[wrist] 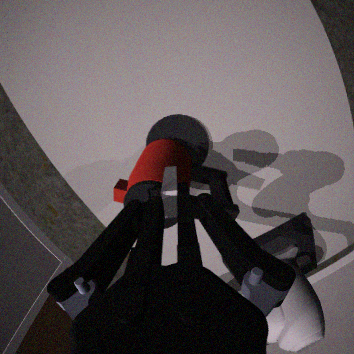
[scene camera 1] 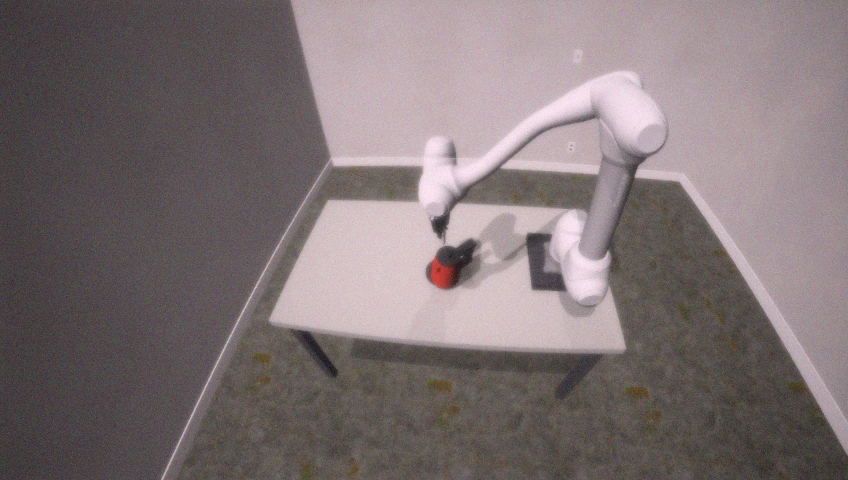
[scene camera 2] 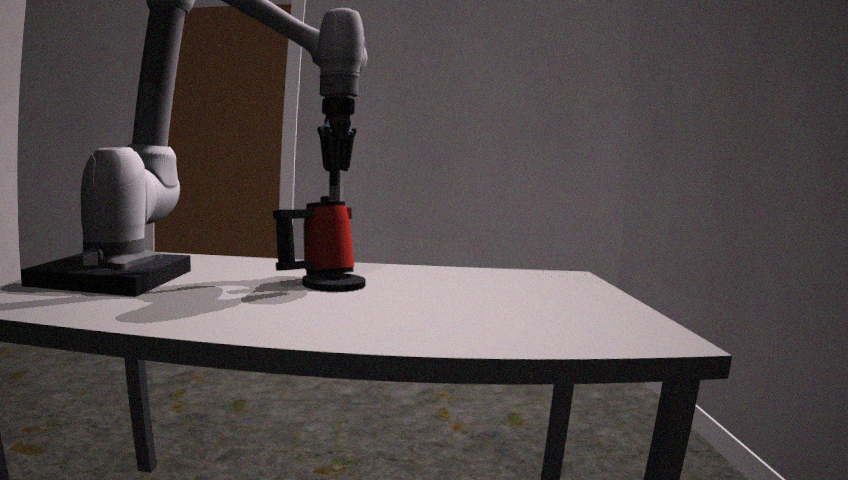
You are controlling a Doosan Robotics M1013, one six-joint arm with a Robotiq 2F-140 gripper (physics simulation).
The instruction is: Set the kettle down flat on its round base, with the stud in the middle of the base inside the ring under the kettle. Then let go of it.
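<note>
The red kettle (scene camera 1: 443,274) (scene camera 2: 328,237) (wrist: 157,160) with a black lid and black handle stands close to upright over its round black base (scene camera 1: 429,272) (scene camera 2: 352,284) (wrist: 175,125). In scene camera 2 a narrow dark gap shows between kettle and base, and the kettle looks slightly left of the base's middle. The stud and the ring are hidden. My gripper (scene camera 1: 443,241) (scene camera 2: 335,196) (wrist: 171,176) points down at the lid, shut with nothing between its fingers. Its tips are close to the lid's edge; contact cannot be told.
The kettle's handle (scene camera 1: 467,252) (scene camera 2: 285,240) (wrist: 220,185) points toward the arm's own mount (scene camera 1: 538,281) (scene camera 2: 77,280) on the white table (scene camera 1: 357,285) (scene camera 2: 505,321) (wrist: 100,65). Shadows of the arm fall on the table top beside the kettle.
</note>
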